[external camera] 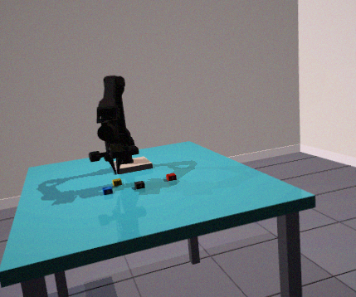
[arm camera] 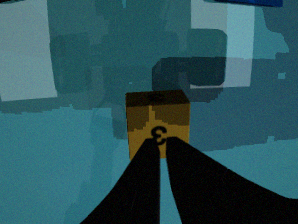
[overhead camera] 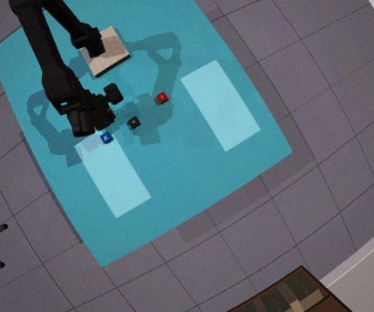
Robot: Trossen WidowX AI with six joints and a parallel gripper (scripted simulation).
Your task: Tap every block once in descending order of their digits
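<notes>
Now: gripper tip 1 cm past the yellow block and 3 cm above it. Also, from my gripper tip: red block (2 cm ahead, 21 cm to the left, 3 cm below); then blue block (8 cm ahead, 4 cm to the right, 3 cm below); then black block (7 cm ahead, 8 cm to the left, 3 cm below).
</notes>
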